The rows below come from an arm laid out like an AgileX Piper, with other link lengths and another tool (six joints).
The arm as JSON. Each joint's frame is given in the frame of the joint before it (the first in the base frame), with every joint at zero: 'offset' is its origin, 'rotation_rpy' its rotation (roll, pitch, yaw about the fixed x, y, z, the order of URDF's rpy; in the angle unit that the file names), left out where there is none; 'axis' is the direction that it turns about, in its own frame. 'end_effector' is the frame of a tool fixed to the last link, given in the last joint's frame.
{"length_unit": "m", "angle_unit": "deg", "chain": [
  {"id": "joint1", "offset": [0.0, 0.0, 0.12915], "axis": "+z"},
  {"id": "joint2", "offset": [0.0, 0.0, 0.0], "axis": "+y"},
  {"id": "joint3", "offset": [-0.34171, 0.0, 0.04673], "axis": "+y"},
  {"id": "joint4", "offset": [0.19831, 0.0, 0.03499], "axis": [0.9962, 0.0, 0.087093]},
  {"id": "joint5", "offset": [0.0, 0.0, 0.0], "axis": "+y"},
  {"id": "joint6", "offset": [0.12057, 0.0, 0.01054], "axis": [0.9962, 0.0, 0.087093]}
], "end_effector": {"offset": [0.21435, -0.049, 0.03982], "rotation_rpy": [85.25, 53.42, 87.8]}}
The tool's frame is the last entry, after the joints.
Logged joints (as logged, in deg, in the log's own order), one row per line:
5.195, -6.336, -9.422, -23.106, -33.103, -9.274
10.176, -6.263, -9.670, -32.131, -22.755, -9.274
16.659, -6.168, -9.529, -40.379, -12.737, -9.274
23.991, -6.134, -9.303, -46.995, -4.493, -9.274
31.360, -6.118, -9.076, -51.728, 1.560, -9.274
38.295, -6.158, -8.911, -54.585, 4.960, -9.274
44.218, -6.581, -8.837, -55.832, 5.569, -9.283
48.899, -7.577, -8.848, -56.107, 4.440, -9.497
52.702, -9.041, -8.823, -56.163, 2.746, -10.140
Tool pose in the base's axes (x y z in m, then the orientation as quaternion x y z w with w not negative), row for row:
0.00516, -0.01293, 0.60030, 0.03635, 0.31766, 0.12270, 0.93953
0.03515, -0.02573, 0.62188, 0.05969, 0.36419, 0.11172, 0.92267
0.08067, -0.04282, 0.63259, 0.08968, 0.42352, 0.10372, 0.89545
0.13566, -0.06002, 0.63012, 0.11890, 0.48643, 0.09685, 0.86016
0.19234, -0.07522, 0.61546, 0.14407, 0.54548, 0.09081, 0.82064
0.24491, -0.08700, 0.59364, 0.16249, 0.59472, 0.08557, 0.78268
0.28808, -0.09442, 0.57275, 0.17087, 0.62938, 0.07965, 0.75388
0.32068, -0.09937, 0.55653, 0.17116, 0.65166, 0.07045, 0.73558
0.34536, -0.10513, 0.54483, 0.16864, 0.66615, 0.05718, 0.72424
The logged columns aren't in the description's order. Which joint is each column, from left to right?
Columns, left to right: joint2, joint6, joint4, joint3, joint5, joint1.
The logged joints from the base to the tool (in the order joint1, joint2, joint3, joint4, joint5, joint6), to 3 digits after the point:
-9.274, 5.195, -23.106, -9.422, -33.103, -6.336
-9.274, 10.176, -32.131, -9.670, -22.755, -6.263
-9.274, 16.659, -40.379, -9.529, -12.737, -6.168
-9.274, 23.991, -46.995, -9.303, -4.493, -6.134
-9.274, 31.360, -51.728, -9.076, 1.560, -6.118
-9.274, 38.295, -54.585, -8.911, 4.960, -6.158
-9.283, 44.218, -55.832, -8.837, 5.569, -6.581
-9.497, 48.899, -56.107, -8.848, 4.440, -7.577
-10.140, 52.702, -56.163, -8.823, 2.746, -9.041

